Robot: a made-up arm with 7 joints. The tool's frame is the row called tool. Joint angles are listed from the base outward. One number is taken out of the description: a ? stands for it. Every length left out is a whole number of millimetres.
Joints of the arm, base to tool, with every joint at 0 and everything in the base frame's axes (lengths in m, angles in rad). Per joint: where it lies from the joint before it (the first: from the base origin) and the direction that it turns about. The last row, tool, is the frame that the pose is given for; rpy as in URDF.
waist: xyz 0 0 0.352 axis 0 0 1
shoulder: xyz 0 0 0 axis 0 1 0
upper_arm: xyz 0 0 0.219 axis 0 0 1
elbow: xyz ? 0 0 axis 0 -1 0
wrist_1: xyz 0.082 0 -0.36 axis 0 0 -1
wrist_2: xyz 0 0 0 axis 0 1 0
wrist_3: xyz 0.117 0 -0.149 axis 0 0 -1
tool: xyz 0 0 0 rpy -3.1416 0 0
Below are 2 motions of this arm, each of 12 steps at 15 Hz.
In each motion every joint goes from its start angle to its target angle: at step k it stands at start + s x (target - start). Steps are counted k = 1, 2, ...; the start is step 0. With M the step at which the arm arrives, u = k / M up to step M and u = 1 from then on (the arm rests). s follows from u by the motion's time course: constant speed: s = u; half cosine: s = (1 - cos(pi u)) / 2; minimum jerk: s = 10 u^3 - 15 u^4 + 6 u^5.
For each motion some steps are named. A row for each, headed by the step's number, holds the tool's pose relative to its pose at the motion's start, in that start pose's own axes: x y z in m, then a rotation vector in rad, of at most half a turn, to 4 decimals.
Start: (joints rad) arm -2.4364 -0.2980 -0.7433 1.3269 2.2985 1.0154 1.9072
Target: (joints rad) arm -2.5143 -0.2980 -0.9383 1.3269 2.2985 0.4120 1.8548
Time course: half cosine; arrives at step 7
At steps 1, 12:
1: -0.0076 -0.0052 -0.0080 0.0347 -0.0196 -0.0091
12: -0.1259 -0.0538 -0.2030 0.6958 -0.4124 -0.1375

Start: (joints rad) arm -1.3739 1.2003 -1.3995 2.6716 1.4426 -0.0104 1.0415
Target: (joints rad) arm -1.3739 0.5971 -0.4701 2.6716 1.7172 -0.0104 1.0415
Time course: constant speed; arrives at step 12
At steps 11, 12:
11: 0.1226 -0.1432 -0.0602 0.1989 -0.2488 1.2057
12: 0.1262 -0.1602 -0.0700 0.2189 -0.2986 1.3054

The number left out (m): 0.032
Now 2 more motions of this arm.
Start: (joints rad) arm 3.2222 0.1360 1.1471 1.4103 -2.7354 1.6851 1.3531
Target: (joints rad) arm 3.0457 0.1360 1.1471 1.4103 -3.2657 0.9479 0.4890
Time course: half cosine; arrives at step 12
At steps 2, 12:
2: 0.0012 -0.0061 -0.0029 0.0341 0.0434 -0.0649
12: -0.0512 -0.0718 -0.0727 0.2838 0.7998 -1.1061

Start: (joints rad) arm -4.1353 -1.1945 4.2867 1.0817 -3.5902 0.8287 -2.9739
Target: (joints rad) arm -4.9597 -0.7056 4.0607 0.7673 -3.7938 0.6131 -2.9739
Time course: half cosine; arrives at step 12
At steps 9, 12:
9: 0.1917 0.2393 -0.2336 -0.5640 0.0589 -0.3480
12: 0.2082 0.2630 -0.2964 -0.6909 0.0576 -0.3664

